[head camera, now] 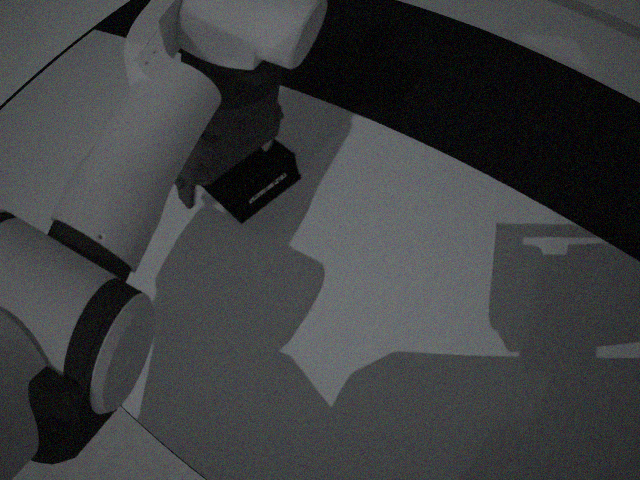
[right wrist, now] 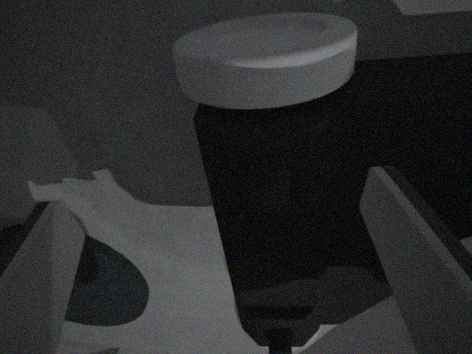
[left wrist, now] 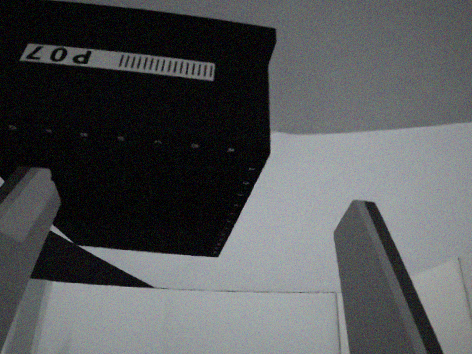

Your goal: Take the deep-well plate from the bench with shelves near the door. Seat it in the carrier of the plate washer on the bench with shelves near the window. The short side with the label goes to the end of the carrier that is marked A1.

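Frame: origin at the robot's base, x ahead, y left, z up, level; centimetres.
Seen in the pictures: left gripper, fingertip midpoint: (head camera: 225, 172) (left wrist: 201, 200); right gripper, fingertip midpoint: (right wrist: 218, 203).
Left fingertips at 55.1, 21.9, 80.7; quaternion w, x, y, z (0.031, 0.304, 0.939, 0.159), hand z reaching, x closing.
Note:
Offsets run from my left fingertips to a thing's top centre, as dx, dy, dz. "spot": to the spot under its first point. Level surfaces: height alone.
The deep-well plate {+3.6, +0.5, -0.1} (head camera: 253, 178) (left wrist: 150, 100) is black, with a white P07 label on a short side. It sits on the pale bench top {dz -4.3} (head camera: 413, 206) (left wrist: 325, 175) at the upper left of the head view. The label faces the lower right there and reads upside down in the left wrist view. My left gripper (head camera: 237, 171) (left wrist: 201, 200) is open, close above the plate. In its wrist view one finger overlaps the plate and the other stands beyond its right edge. My right gripper (right wrist: 218, 203) is open, away from the plate. The plate washer and its carrier do not show.
My left arm (head camera: 139, 129) covers the left of the head view. A wide black band {spot: +14.6, -26.0, -4.4} (head camera: 465, 124) runs beyond the bench top's edge. In the right wrist view a large dark body (right wrist: 290, 190) carries a pale round cap (right wrist: 265, 82), with a dark oval (right wrist: 115, 290) at the lower left.

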